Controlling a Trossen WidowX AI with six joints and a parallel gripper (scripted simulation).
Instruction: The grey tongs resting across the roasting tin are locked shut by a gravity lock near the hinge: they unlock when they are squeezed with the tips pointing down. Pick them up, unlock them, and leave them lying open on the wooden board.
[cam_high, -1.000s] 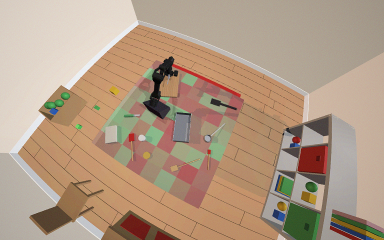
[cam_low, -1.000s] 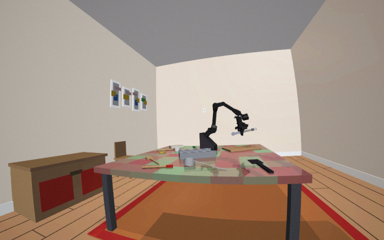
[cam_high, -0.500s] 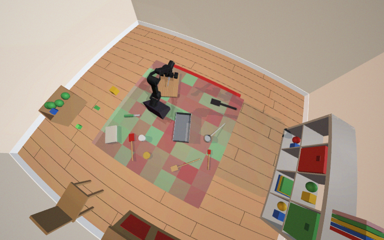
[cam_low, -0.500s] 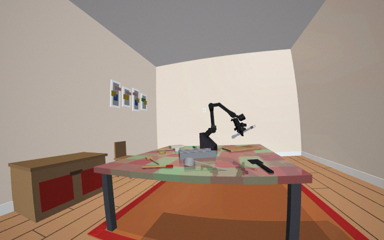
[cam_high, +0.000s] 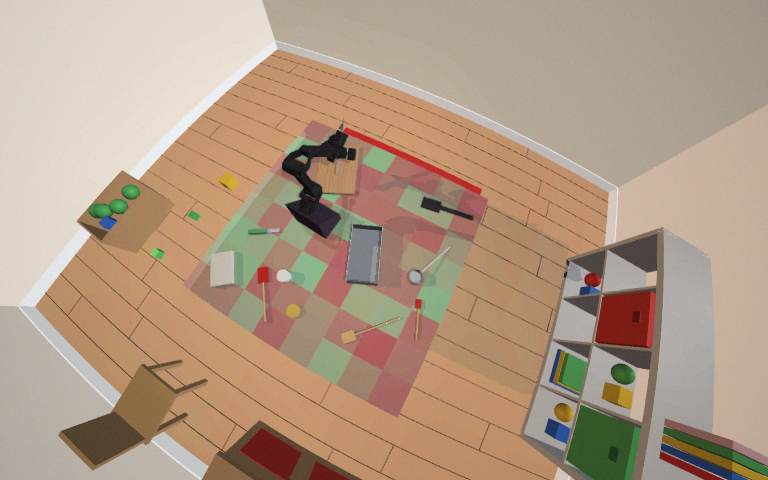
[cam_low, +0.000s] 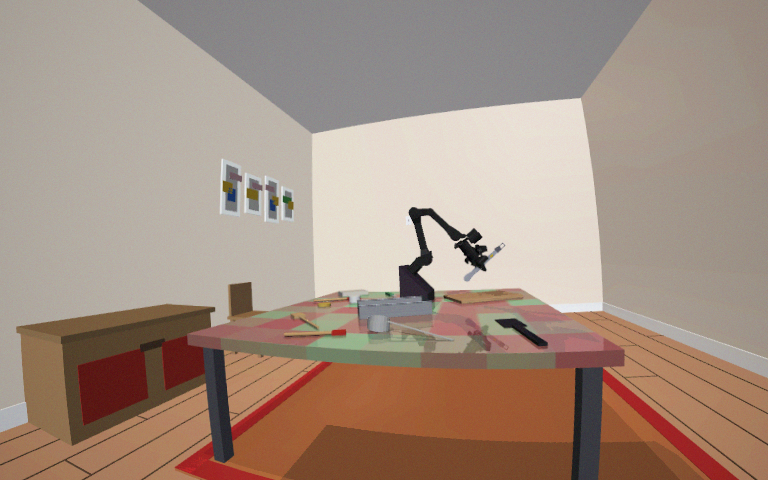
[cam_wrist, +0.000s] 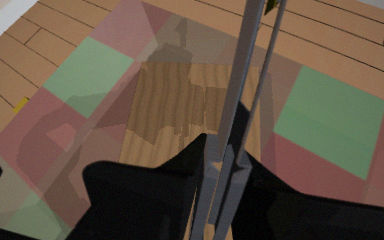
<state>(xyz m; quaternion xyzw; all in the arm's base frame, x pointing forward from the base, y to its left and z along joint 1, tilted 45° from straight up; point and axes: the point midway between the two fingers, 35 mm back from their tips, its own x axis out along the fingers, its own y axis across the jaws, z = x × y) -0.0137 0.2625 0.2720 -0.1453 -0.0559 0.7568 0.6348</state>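
The wooden board is 140 mm below my gripper tip, 30 mm behind it and 20 mm to the right of it. Also, from my gripper tip: grey roasting tin 440 mm to the right, 360 mm ahead, 120 mm below; green-handled knife 560 mm to the right, 200 mm behind, 140 mm below; yellow-dark lock piece 80 mm above, 40 mm to the left, 10 mm behind.
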